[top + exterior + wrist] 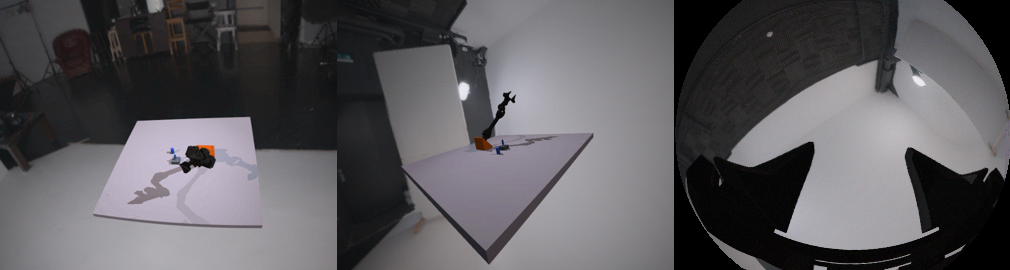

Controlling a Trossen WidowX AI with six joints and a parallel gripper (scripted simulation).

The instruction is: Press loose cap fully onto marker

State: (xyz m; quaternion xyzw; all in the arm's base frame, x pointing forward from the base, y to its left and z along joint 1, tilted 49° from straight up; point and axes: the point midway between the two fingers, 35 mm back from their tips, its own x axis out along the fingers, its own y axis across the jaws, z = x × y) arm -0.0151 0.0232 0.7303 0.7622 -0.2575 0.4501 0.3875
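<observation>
Now: gripper tip 660 mm to the left of the blue cap, 540 mm above it and 310 mm short of it. Round my gripper tip: holder block 550 mm to the right, 550 mm below, 260 mm ahead.
</observation>
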